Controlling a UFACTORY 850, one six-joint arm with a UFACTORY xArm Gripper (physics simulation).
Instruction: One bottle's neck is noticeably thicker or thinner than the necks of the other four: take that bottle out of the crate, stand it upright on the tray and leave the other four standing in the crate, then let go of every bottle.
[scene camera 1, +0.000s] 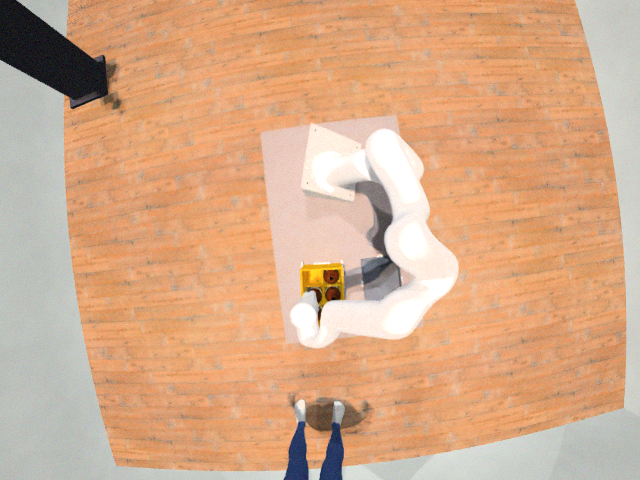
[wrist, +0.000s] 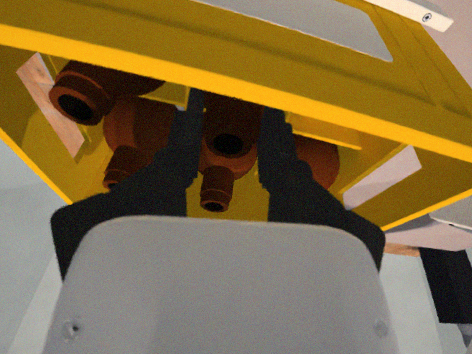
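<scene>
The yellow crate (scene camera 1: 322, 266) (wrist: 300, 70) holds five brown bottles standing in it. My gripper (wrist: 233, 112) reaches down inside the crate; its black fingers press on both sides of the upper part of one bottle (wrist: 227, 144), which still stands in its compartment. Around it are a bottle (wrist: 75, 107) at the left with a wide mouth, a bottle (wrist: 117, 172) behind the left finger, a bottle (wrist: 215, 195) with a slim-looking neck, and a bottle (wrist: 322, 160) partly hidden by the right finger. In the scene view the arm hides the fingertips. The dark grey tray (scene camera 1: 374, 290) lies right of the crate, partly shaded.
The white arm (scene camera 1: 361, 317) bends around the tray's right and front sides and over the crate's front. The robot's base plate (scene camera 1: 330, 193) is behind the crate on the pale mat (scene camera 1: 289, 227). A person's feet (scene camera 1: 338, 410) show in front of it.
</scene>
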